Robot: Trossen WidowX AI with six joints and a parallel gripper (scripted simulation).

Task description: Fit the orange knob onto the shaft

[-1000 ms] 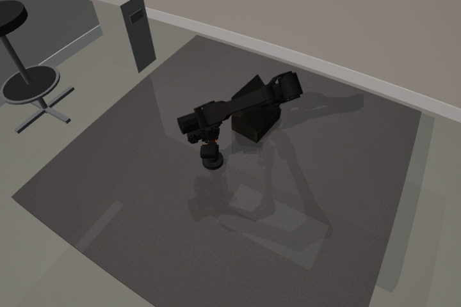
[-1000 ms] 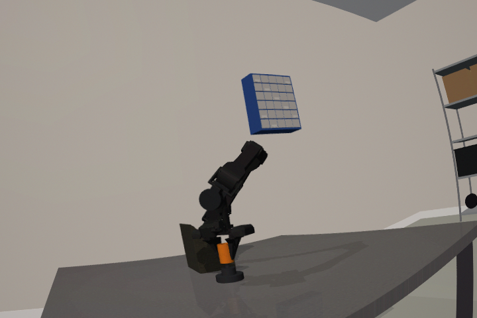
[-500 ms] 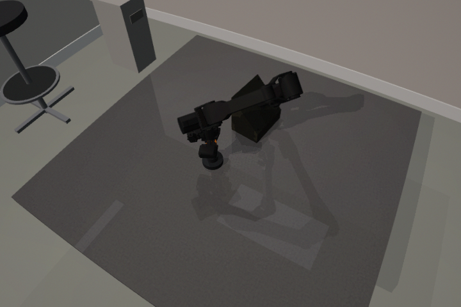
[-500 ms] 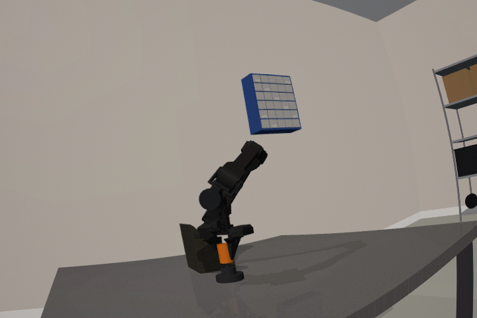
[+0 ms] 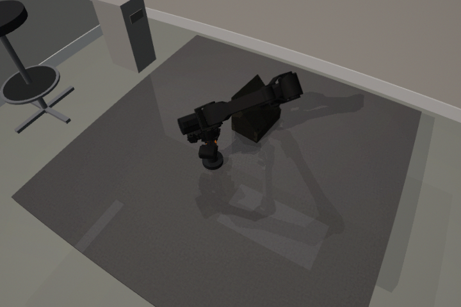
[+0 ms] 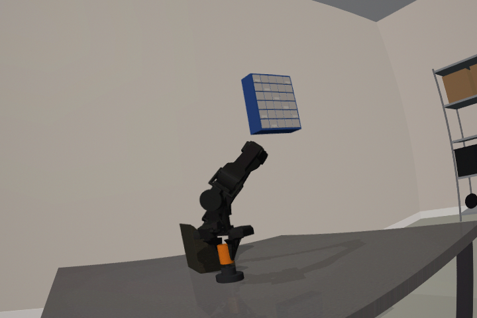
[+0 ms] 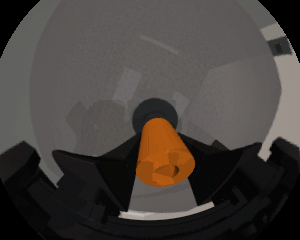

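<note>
Right now my gripper tip is 40 mm above the pedestal. Also, from my gripper tip: orange knob: 20 mm above.
</note>
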